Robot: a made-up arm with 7 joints. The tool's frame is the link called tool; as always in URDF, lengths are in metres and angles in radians. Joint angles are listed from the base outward.
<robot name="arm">
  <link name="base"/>
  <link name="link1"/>
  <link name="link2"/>
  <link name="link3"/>
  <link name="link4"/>
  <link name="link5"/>
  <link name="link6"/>
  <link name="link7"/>
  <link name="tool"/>
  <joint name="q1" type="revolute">
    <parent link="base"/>
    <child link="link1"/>
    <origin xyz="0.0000 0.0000 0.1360" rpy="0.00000 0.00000 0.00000"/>
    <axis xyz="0 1 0"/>
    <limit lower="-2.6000" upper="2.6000"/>
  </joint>
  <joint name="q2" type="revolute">
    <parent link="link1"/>
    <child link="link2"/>
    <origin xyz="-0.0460 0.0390 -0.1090" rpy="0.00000 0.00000 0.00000"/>
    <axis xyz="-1 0 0"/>
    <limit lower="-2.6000" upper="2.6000"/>
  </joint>
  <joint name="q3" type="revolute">
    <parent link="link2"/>
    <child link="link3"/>
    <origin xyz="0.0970 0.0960 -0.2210" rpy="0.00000 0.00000 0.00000"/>
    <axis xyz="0 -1 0"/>
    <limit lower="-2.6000" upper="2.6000"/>
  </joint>
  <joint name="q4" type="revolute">
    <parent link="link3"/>
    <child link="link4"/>
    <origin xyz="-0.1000 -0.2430 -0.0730" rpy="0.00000 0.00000 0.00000"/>
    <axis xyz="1 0 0"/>
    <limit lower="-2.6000" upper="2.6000"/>
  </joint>
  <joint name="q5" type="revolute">
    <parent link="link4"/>
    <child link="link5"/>
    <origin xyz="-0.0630 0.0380 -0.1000" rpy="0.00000 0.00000 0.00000"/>
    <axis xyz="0 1 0"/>
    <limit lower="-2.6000" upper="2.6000"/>
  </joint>
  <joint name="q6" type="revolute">
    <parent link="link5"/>
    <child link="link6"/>
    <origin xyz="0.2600 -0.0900 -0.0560" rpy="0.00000 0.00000 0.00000"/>
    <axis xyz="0 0 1"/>
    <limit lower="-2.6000" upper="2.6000"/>
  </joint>
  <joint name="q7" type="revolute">
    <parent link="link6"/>
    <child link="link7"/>
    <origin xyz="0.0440 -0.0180 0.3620" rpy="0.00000 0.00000 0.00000"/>
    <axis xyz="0 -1 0"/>
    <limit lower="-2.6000" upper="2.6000"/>
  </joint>
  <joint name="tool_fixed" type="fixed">
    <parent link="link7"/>
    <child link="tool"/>
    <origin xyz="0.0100 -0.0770 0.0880" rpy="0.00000 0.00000 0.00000"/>
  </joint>
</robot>
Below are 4 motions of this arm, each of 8 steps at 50 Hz.
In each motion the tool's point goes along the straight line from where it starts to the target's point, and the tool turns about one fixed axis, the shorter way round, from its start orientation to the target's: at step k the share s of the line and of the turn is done. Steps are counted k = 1, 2, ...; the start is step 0. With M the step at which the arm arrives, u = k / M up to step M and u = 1 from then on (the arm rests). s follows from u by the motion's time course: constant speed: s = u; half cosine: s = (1 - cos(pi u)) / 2; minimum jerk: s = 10 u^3 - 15 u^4 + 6 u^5.
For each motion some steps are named. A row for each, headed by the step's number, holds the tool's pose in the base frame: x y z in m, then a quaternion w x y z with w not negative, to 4 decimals.
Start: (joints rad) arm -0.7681 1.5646 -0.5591 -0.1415 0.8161 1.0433 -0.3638
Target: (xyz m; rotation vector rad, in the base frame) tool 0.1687 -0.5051 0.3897 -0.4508 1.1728 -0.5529
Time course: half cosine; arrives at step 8
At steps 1, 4, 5, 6, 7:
1: 0.1456 -0.5404 0.3834 0.7796 -0.1717 0.5340 -0.2786
4: 0.1567 -0.5234 0.3864 0.7769 -0.1892 0.5377 -0.2675
5: 0.1613 -0.5164 0.3877 0.7757 -0.1965 0.5391 -0.2628
6: 0.1652 -0.5105 0.3887 0.7746 -0.2026 0.5404 -0.2588
7: 0.1678 -0.5065 0.3895 0.7738 -0.2067 0.5412 -0.2562

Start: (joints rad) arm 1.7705 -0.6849 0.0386 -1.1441 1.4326 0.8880 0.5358
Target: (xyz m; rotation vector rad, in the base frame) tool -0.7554 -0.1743 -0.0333 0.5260 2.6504 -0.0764
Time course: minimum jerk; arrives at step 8
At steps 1, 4, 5, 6, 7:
1: -0.7667 -0.1600 -0.0380 0.2328 0.2088 0.9488 -0.0435
4: -0.7611 -0.1670 -0.0357 0.2253 0.1996 0.9530 -0.0357
5: -0.7586 -0.1703 -0.0346 0.2218 0.1952 0.9548 -0.0320
6: -0.7566 -0.1728 -0.0338 0.2191 0.1919 0.9562 -0.0293
7: -0.7556 -0.1741 -0.0334 0.2177 0.1902 0.9569 -0.0278

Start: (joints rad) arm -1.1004 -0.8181 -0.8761 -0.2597 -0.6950 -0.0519 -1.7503
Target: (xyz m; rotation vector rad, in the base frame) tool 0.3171 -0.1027 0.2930 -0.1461 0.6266 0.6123
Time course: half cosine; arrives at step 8
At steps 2, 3, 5, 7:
2: 0.3343 -0.1111 0.2641 0.8824 -0.0527 0.3456 0.3149
3: 0.3310 -0.1095 0.2696 0.8865 -0.0561 0.3376 0.3114
5: 0.3233 -0.1057 0.2826 0.8958 -0.0642 0.3186 0.3031
7: 0.3179 -0.1031 0.2917 0.9021 -0.0699 0.3050 0.2970

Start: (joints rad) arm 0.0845 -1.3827 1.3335 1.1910 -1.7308 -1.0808 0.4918
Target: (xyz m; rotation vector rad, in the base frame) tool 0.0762 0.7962 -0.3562 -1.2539 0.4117 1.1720
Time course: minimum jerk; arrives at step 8
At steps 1, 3, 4, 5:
1: 0.0382 0.8056 -0.3304 0.6346 -0.5431 0.1327 0.5337
3: 0.0482 0.8031 -0.3372 0.6349 -0.5447 0.1452 0.5283
4: 0.0569 0.8010 -0.3431 0.6351 -0.5460 0.1561 0.5236
5: 0.0656 0.7988 -0.3490 0.6352 -0.5473 0.1669 0.5188

